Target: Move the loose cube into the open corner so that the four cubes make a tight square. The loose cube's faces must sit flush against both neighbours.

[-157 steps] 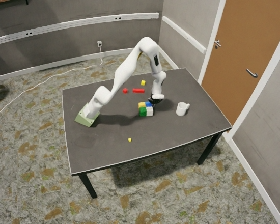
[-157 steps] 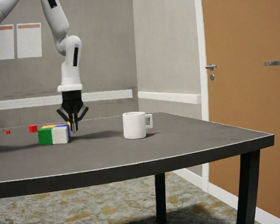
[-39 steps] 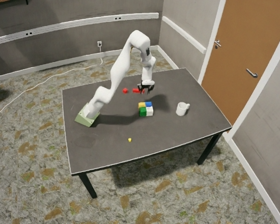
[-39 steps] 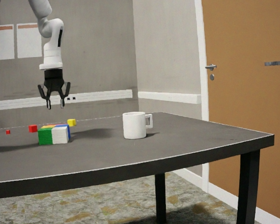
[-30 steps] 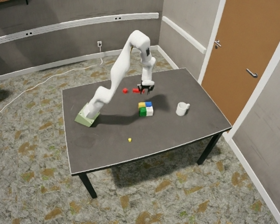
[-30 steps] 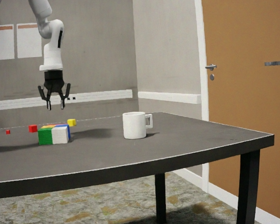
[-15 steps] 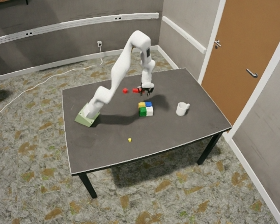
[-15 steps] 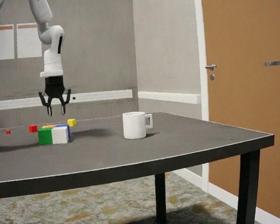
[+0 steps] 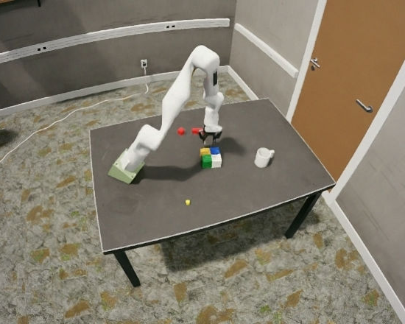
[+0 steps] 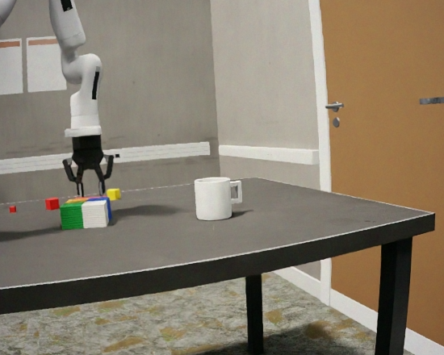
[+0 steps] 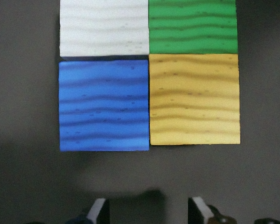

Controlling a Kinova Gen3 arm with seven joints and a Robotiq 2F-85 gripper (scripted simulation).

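My gripper is now 70 mm to the left of the blue cube and 40 mm above it. Also, from my hand: white mug 250 mm to the right, 220 mm ahead, 30 mm below; tiny yellow cube 300 mm behind, 270 mm to the right, 60 mm below; red bar 150 mm to the left, 50 mm below, 40 mm ahead.
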